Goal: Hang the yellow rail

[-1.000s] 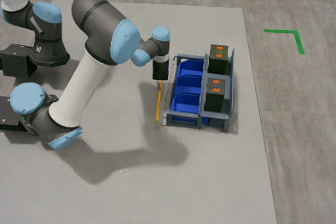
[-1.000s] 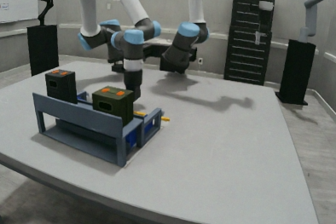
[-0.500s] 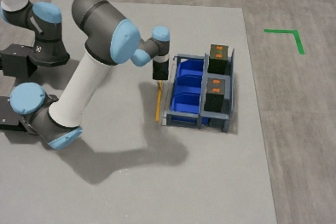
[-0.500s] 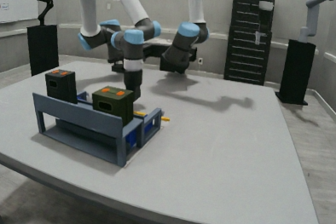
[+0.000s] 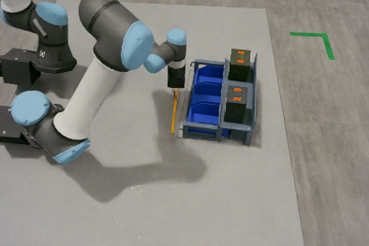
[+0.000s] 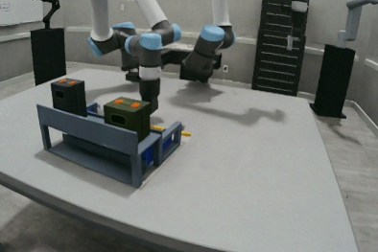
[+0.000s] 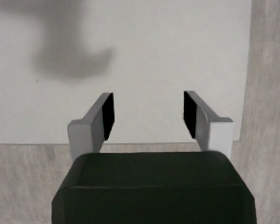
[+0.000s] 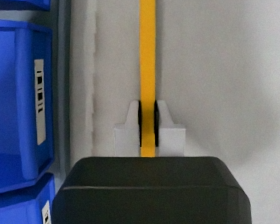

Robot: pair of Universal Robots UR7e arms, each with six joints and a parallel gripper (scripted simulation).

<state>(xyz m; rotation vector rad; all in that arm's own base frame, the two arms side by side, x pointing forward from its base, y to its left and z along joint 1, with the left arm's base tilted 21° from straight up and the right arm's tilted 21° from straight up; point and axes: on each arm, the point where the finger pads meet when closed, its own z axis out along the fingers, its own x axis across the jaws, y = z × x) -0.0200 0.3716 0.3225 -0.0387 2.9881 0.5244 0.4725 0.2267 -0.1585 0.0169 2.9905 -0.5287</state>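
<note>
The yellow rail lies 20 mm below my right hand. The rest, counted from my right hand: blue-grey shelf: 180 mm ahead, 60 mm to the right, 50 mm above.
</note>
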